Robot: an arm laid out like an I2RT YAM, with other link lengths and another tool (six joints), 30 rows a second.
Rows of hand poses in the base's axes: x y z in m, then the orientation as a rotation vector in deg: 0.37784 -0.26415 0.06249 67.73 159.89 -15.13; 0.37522 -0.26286 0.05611 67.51 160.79 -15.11; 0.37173 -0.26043 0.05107 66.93 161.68 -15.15; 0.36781 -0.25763 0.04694 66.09 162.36 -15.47; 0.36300 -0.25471 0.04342 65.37 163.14 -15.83; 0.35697 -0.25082 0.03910 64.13 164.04 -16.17; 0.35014 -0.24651 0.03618 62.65 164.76 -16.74; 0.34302 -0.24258 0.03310 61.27 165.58 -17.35; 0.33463 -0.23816 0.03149 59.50 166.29 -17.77; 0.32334 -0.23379 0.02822 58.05 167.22 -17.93; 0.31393 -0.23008 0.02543 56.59 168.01 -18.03; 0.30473 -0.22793 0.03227 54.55 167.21 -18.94; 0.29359 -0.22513 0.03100 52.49 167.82 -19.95; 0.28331 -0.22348 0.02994 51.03 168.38 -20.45; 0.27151 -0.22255 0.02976 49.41 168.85 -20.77
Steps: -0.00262 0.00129 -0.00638 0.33 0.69 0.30; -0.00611 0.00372 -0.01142 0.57 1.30 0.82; -0.01003 0.00652 -0.01555 0.51 1.75 1.45; -0.01484 0.00944 -0.01907 0.50 2.33 2.02; -0.02087 0.01333 -0.02339 0.47 2.88 2.93; -0.02770 0.01764 -0.02631 0.19 3.30 3.95; -0.03482 0.02157 -0.02939 -0.04 3.86 4.92; -0.04321 0.02599 -0.03100 -0.26 4.17 6.12; -0.05450 0.03036 -0.03427 -0.19 4.69 7.16; -0.06391 0.03407 -0.03706 -0.15 5.07 8.18; -0.07311 0.03622 -0.03022 -1.30 4.25 9.33; -0.08425 0.03902 -0.03149 -1.91 4.69 10.67; -0.09453 0.04067 -0.03255 -2.16 5.06 11.64; -0.10633 0.04160 -0.03273 -2.36 5.27 12.71
